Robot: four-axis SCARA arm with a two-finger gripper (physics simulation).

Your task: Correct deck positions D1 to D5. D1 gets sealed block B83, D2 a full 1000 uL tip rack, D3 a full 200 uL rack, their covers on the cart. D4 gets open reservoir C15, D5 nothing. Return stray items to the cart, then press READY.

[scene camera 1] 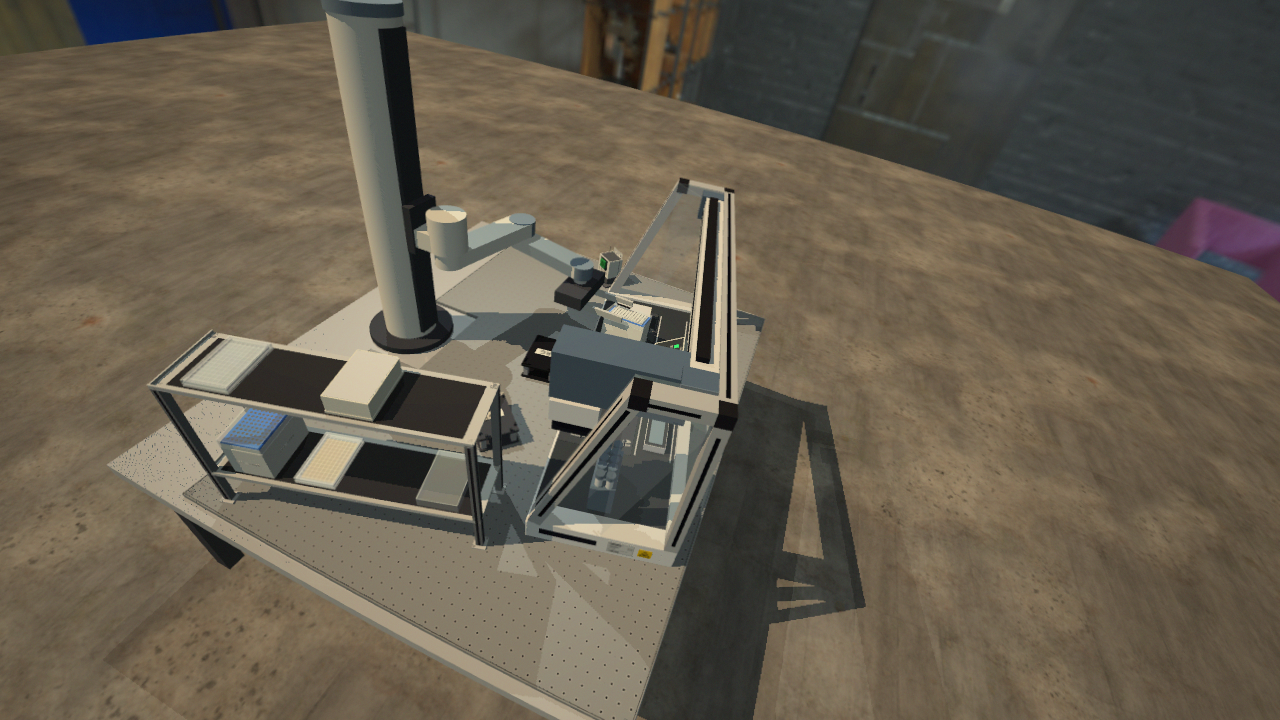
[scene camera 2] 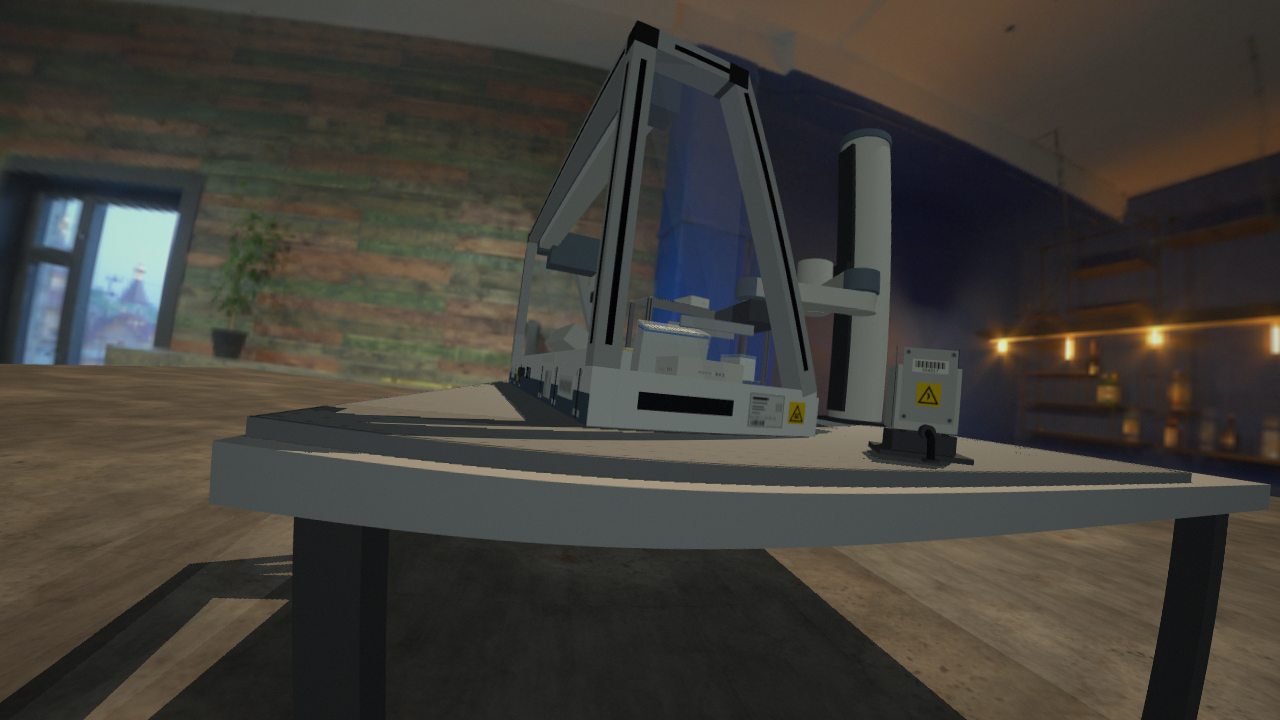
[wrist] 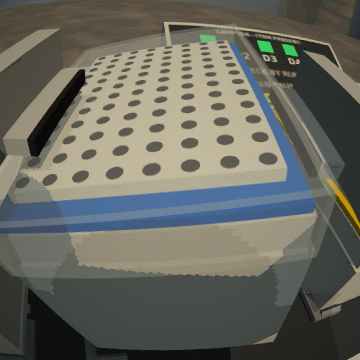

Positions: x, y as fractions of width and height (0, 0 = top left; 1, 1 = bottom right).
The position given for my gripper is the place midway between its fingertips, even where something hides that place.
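A perforated plate (scene camera 1: 0.46, 0.87) is visible, together with an enclosure frame (scene camera 1: 0.50, 0.68). The wrist view also shows the enclosure frame (wrist: 0.22, 0.09), and I see my gripper (wrist: 0.50, 0.16).
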